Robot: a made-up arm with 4 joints.
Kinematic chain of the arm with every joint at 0, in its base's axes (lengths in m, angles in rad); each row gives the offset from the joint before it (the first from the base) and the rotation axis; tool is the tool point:
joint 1: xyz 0 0 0.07 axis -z
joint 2: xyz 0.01 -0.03 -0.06 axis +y
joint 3: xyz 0 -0.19 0 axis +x
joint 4: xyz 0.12 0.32 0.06 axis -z
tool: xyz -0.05 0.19 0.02
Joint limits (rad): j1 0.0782..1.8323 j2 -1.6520..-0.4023 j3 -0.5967..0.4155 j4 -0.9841..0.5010
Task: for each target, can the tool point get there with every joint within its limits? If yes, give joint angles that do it. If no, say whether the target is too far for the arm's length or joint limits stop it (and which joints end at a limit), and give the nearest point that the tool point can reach.
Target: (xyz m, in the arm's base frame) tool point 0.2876 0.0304 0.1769
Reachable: yes | joints 1.6609 -1.0622 0.1156 0.2248
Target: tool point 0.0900 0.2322 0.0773
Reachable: yes | joints 0.8499 -0.9207 0.1341 -0.5512
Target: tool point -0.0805 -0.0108 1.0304
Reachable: no: too far | nearest point -0.0016 0.2157 0.3344 | short by 0.736 m
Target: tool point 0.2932 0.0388 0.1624
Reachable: yes | joints 1.4498 -1.0801 0.0066 0.2993
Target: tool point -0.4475 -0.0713 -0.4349
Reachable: no: joint limits stop it (at a limit: joint 1, joint 2, joint 3, joint 4) | nearest point -0.2036 0.1149 -0.0742 | short by 0.474 m
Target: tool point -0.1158 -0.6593 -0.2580
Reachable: no: joint limits stop it (at a limit: joint 1, joint 3, joint 4) | nearest point 0.1701 -0.3214 -0.0947 | short by 0.472 m
